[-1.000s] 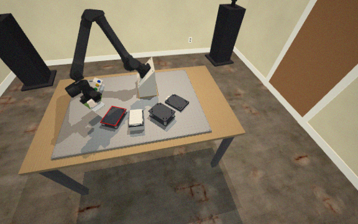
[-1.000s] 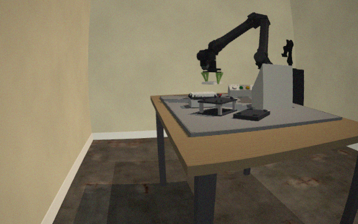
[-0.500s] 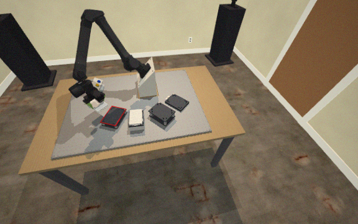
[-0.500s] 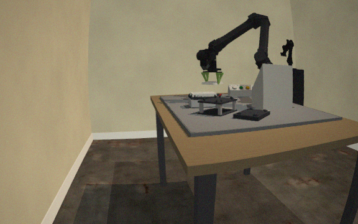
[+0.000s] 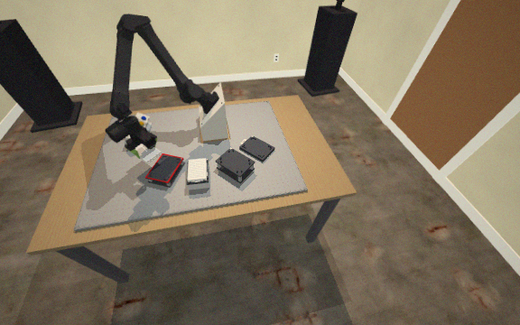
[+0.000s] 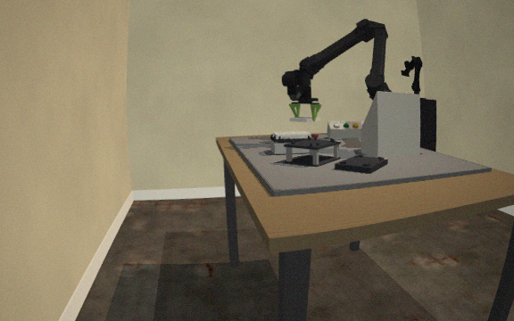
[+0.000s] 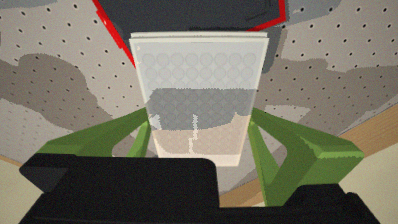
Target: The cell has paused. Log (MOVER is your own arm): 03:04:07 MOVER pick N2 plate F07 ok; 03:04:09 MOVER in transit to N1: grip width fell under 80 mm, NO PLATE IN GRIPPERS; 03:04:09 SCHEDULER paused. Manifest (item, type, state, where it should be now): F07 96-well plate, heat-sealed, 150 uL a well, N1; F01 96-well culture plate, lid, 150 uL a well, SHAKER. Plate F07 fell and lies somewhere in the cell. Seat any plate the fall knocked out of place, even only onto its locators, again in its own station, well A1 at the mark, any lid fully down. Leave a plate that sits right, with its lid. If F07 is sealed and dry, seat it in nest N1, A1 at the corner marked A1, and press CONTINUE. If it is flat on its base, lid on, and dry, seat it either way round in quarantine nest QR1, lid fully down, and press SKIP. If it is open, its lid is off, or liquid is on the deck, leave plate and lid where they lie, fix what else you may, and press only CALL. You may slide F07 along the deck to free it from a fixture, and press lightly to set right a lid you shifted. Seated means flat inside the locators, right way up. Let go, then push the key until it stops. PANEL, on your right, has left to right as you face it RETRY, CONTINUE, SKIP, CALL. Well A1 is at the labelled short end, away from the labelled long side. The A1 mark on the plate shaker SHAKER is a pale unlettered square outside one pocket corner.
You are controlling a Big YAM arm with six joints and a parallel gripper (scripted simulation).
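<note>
The red-framed nest lies 7 cm ahead of my hand, 7 cm to the left of it and 7 cm below it. Round my hand: green continue key: 24 cm behind, 5 cm to the right, 4 cm below; then white plate: right at my hand; then white retry key: 19 cm behind, 6 cm to the right, 4 cm below.
</note>
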